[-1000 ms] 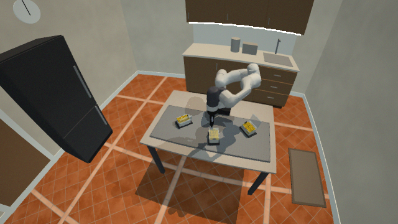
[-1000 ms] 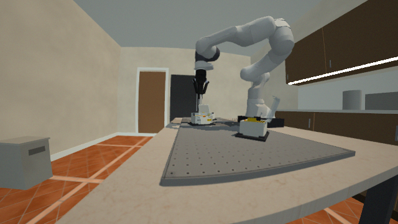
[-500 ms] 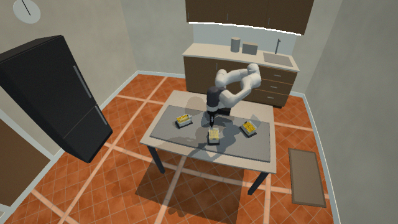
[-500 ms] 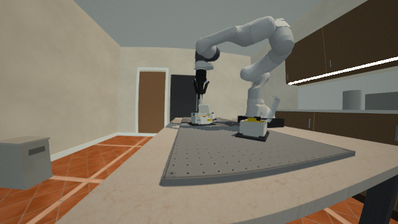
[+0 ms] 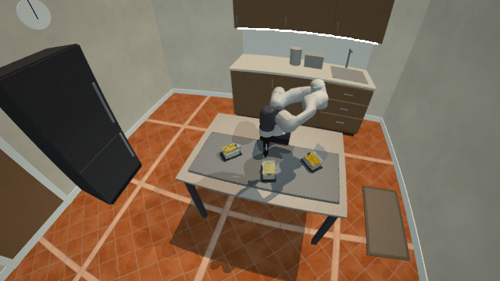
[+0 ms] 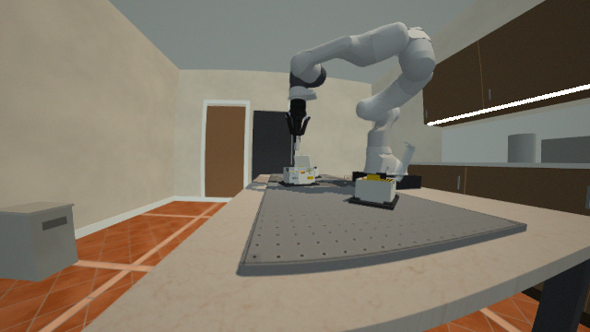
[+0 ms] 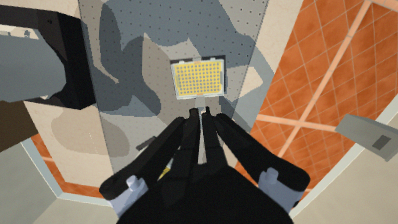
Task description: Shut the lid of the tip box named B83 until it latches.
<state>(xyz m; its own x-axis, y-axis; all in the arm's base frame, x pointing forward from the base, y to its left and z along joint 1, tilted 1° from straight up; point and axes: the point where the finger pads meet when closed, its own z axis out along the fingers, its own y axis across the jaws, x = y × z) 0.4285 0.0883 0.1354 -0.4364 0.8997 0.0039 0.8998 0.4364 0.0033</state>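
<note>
My hand is 1 cm past the clear lid, 3 cm to the right of it and 12 cm above it.
</note>
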